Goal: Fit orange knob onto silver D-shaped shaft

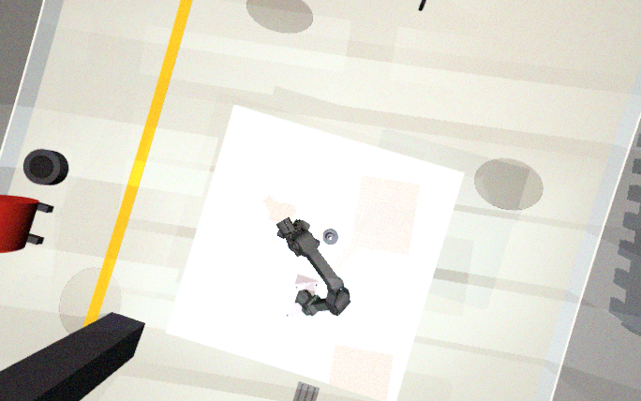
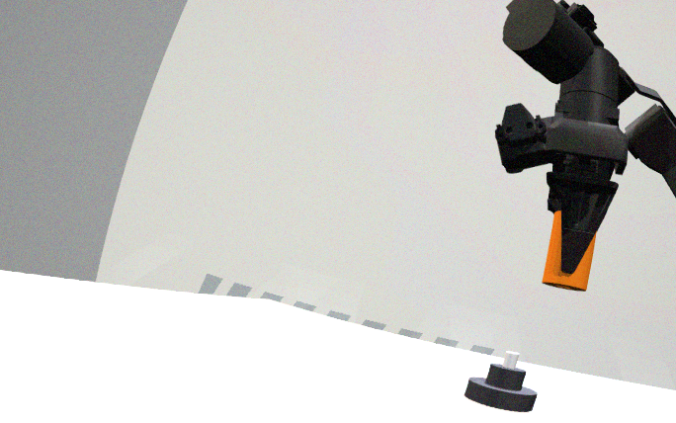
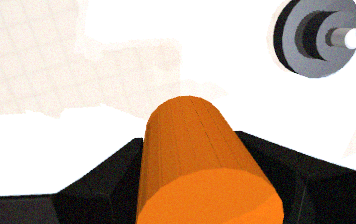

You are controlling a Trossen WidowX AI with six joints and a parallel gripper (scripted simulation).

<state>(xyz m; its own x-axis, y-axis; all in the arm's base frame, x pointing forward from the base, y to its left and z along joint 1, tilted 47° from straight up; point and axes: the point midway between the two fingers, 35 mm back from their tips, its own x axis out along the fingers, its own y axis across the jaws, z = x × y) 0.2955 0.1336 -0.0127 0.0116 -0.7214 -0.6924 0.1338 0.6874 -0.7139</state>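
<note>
Now: gripper tip 150 mm to the left of the dark round pedestal, 110 mm above it and 20 mm short of it. The rest, counted from my gripper tip: orange knob (30 mm above).
</note>
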